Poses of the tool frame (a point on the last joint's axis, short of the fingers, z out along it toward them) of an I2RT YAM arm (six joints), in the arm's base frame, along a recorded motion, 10 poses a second.
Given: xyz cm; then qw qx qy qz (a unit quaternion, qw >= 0).
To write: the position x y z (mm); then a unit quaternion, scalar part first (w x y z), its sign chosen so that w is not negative. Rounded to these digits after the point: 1 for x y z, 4 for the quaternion.
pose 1, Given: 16.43 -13.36 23.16 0.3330 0.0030 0.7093 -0.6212
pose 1, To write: 164.3 -133.6 231.6 0.3330 0.0030 0.7093 -0.6212
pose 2, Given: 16.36 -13.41 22.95 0.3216 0.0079 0.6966 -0.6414
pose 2, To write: 163.6 -134.1 229.5 0.3216 0.0079 0.6966 -0.6414
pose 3, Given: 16.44 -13.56 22.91 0.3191 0.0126 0.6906 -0.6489
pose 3, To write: 164.4 -135.6 229.1 0.3191 0.0126 0.6906 -0.6489
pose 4, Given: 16.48 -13.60 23.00 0.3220 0.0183 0.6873 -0.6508
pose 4, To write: 164.8 -136.0 230.0 0.3220 0.0183 0.6873 -0.6508
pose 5, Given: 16.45 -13.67 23.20 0.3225 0.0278 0.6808 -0.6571
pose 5, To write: 164.5 -136.7 232.0 0.3225 0.0278 0.6808 -0.6571
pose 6, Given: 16.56 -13.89 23.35 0.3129 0.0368 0.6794 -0.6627
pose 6, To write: 165.6 -138.9 233.5 0.3129 0.0368 0.6794 -0.6627
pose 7, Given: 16.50 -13.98 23.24 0.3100 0.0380 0.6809 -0.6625
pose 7, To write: 165.0 -139.8 232.4 0.3100 0.0380 0.6809 -0.6625
